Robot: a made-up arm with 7 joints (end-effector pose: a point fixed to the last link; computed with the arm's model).
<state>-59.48 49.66 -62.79 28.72 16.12 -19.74 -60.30</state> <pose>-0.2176 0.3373 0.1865 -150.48 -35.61 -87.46</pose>
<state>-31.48 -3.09 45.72 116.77 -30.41 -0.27 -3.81</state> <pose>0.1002 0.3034 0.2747 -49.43 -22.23 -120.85</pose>
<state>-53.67 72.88 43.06 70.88 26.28 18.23 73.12</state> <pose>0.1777 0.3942 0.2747 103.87 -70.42 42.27</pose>
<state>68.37 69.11 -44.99 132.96 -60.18 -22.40 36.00</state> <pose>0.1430 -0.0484 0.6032 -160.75 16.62 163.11</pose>
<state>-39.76 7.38 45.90 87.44 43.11 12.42 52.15</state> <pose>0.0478 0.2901 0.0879 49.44 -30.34 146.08</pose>
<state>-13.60 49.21 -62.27 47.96 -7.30 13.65 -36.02</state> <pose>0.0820 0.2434 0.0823 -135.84 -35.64 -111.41</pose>
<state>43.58 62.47 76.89 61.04 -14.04 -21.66 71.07</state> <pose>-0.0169 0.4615 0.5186 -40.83 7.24 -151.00</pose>
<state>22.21 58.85 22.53 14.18 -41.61 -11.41 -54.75</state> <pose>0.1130 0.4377 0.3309 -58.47 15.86 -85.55</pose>
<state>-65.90 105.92 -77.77 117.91 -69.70 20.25 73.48</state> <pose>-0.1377 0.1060 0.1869 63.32 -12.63 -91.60</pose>
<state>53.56 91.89 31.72 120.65 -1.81 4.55 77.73</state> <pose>0.0167 0.0957 0.7320 -109.72 9.14 -151.33</pose>
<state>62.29 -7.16 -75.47 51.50 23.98 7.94 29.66</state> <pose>0.3625 -0.1285 0.3378 -24.82 -56.44 104.89</pose>
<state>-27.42 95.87 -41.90 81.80 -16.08 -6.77 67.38</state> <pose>0.1886 0.2883 0.1579 120.15 -16.67 -52.32</pose>
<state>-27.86 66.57 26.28 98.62 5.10 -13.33 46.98</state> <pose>0.3024 0.2684 0.3553 -80.43 -57.35 -178.61</pose>
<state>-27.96 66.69 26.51 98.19 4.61 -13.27 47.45</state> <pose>0.3020 0.2703 0.3560 -81.81 -57.83 -177.16</pose>
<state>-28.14 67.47 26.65 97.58 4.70 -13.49 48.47</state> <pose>0.3028 0.2716 0.3568 -83.48 -58.86 -176.11</pose>
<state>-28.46 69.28 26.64 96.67 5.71 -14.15 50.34</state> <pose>0.3054 0.2721 0.3576 -85.62 -60.76 -175.60</pose>
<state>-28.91 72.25 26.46 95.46 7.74 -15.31 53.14</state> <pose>0.3102 0.2712 0.3588 -88.51 -63.59 -175.49</pose>
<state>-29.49 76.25 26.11 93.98 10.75 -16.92 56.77</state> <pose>0.3168 0.2690 0.3601 -92.25 -67.23 -175.45</pose>
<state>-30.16 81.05 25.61 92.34 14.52 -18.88 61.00</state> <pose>0.3245 0.2653 0.3617 -97.33 -71.42 -174.74</pose>
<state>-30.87 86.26 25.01 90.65 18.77 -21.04 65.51</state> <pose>0.3327 0.2603 0.3633 -104.45 -75.74 -172.28</pose>
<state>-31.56 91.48 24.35 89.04 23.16 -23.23 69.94</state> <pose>0.3405 0.2543 0.3648 -115.23 -79.73 -166.09</pose>
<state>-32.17 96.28 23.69 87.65 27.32 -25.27 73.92</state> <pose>0.3474 0.2478 0.3661 -132.35 -82.86 -153.14</pose>
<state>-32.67 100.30 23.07 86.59 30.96 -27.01 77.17</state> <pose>0.3529 0.2415 0.3668 -157.27 -84.71 -131.73</pose>
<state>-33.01 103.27 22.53 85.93 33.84 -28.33 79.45</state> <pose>0.3568 0.2363 0.3668 177.77 -85.35 -109.37</pose>
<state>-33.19 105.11 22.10 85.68 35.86 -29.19 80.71</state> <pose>0.3591 0.2323 0.3661 161.82 -85.57 -95.07</pose>
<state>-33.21 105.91 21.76 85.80 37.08 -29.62 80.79</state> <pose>0.3601 0.2298 0.3650 157.95 -86.13 -91.89</pose>
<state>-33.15 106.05 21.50 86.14 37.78 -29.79 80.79</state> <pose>0.3602 0.2281 0.3632 154.19 -86.76 -88.49</pose>
